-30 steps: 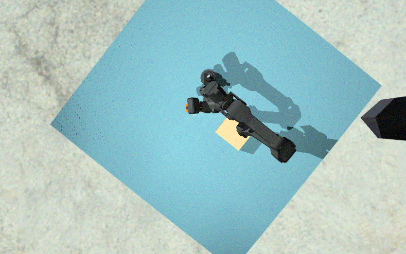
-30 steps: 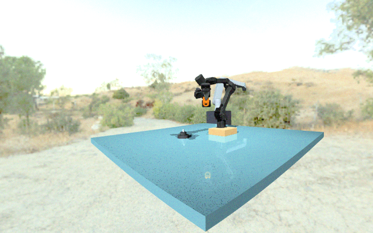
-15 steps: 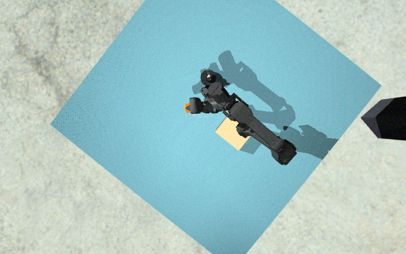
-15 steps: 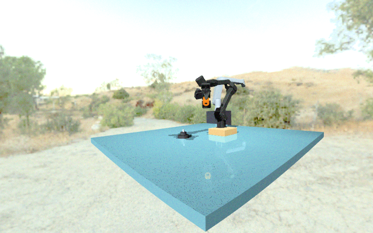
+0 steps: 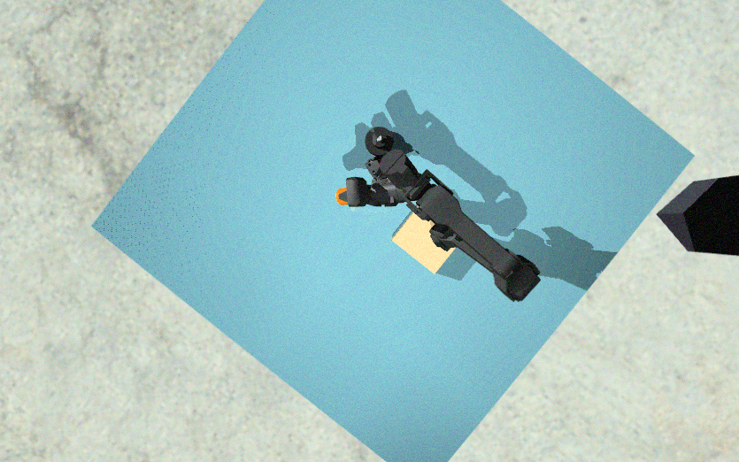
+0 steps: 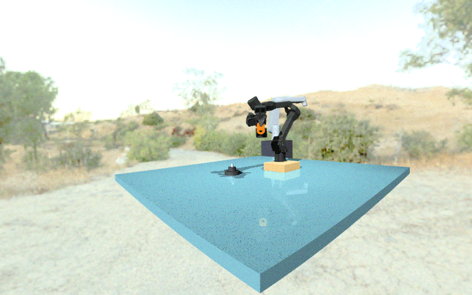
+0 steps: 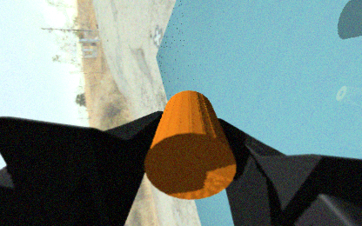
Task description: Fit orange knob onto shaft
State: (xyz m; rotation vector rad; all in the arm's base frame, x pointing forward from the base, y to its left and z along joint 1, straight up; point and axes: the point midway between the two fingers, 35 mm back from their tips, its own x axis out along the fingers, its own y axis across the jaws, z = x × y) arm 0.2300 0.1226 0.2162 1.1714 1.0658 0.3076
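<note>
Right now my gripper tip is 21 cm above the round dark pedestal, 18 cm to the left of it and 8 cm short of it. The rest, counted from my gripper tip: orange knob: 2 cm to the right, 2 cm behind, 2 cm above.
</note>
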